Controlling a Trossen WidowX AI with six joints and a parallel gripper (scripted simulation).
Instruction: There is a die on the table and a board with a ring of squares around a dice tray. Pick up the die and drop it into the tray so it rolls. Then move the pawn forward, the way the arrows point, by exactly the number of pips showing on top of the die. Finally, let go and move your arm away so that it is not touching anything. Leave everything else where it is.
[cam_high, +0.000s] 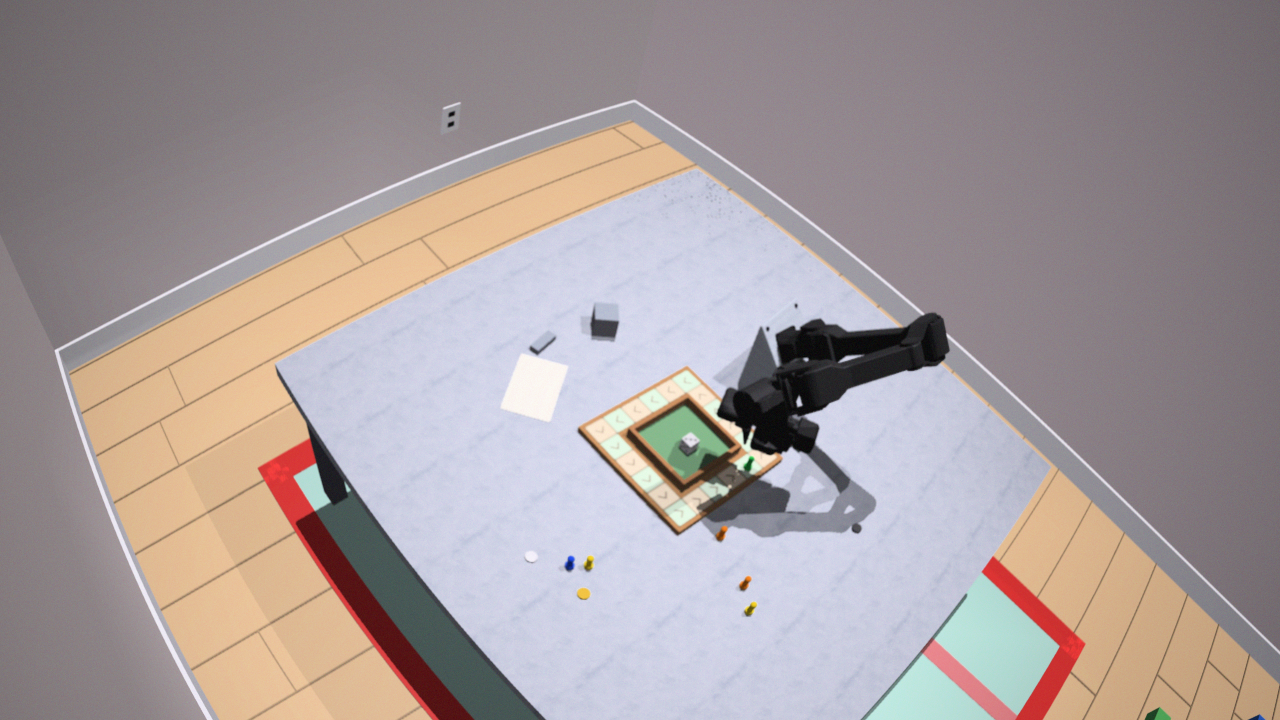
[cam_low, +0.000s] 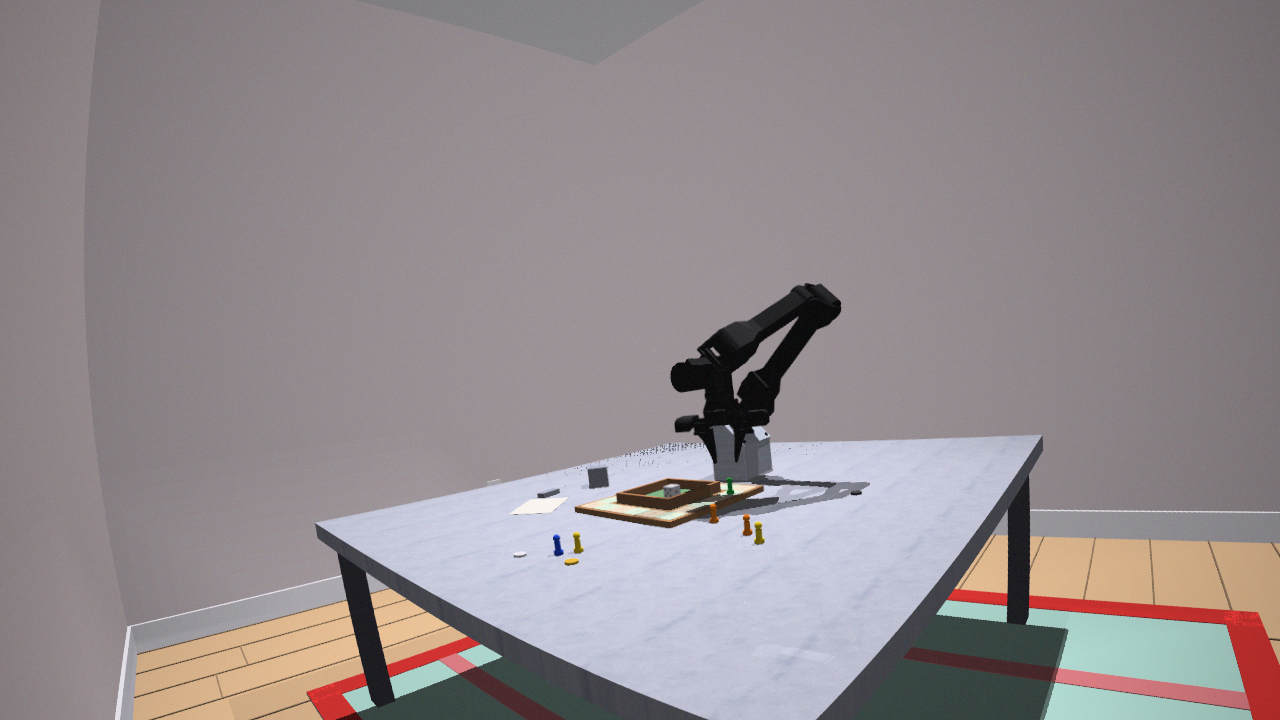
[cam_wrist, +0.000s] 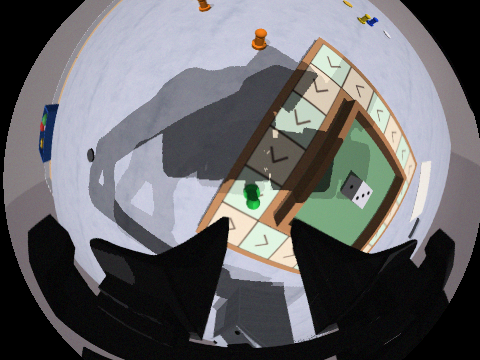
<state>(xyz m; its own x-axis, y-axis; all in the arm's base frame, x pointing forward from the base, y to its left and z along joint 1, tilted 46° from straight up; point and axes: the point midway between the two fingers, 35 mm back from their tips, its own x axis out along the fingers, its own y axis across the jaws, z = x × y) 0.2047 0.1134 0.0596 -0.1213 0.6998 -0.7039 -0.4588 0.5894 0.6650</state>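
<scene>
Right now my gripper tip is 50 mm above the green pawn. Also, from my gripper tip: dark disc (250 mm to the left, 90 mm behind, 80 mm below); then green dice tray (110 mm to the right, 70 mm below, 60 mm ahead); then grey die (100 mm to the right, 60 mm ahead, 50 mm below).
</scene>
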